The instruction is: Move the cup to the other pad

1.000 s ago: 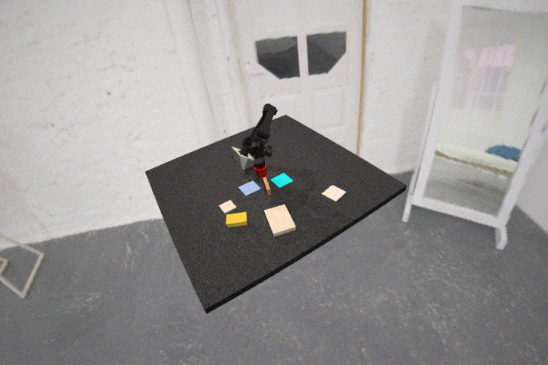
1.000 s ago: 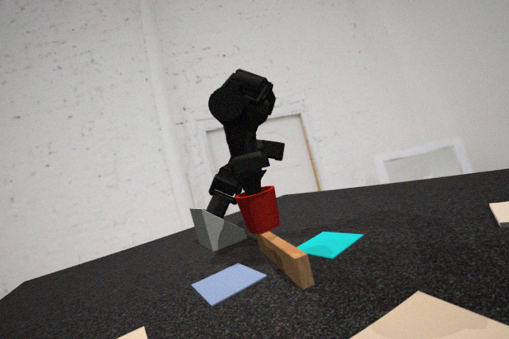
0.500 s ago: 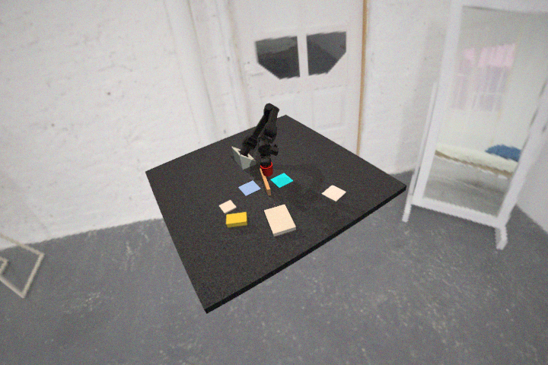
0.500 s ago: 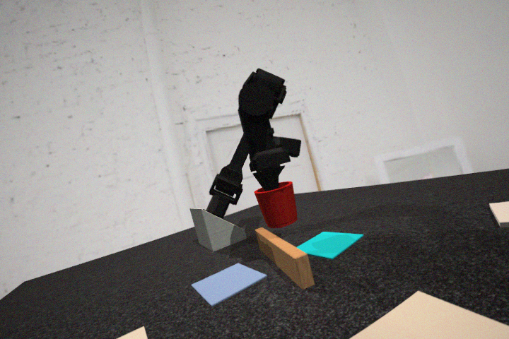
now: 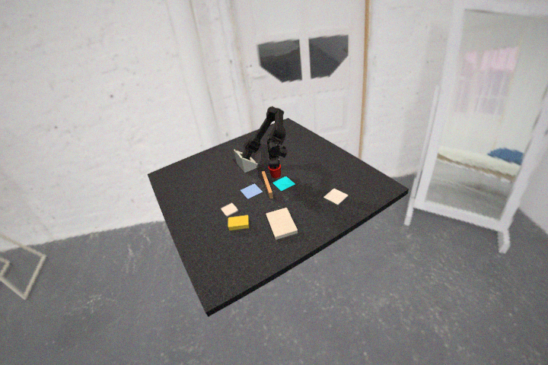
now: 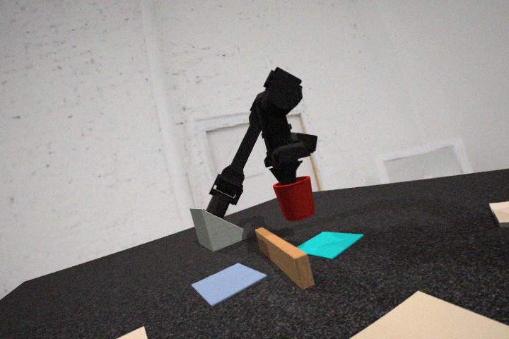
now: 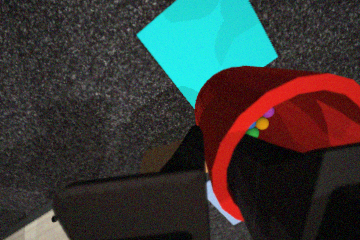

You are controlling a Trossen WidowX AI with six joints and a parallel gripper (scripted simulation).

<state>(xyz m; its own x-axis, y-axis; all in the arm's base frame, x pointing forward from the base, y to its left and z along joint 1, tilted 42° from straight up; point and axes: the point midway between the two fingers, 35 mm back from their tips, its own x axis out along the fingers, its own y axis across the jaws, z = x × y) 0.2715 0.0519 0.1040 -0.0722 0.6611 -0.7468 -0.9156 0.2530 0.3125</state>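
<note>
My gripper tip is 120 mm above the cyan pad, 40 mm short of it and 30 mm to the right of it. Also, from my gripper tip: red cup: 30 mm ahead, 20 mm to the right; then wooden block: 90 mm below, 80 mm to the right, 20 mm ahead; then light blue pad: 180 mm to the right, 120 mm below.
</note>
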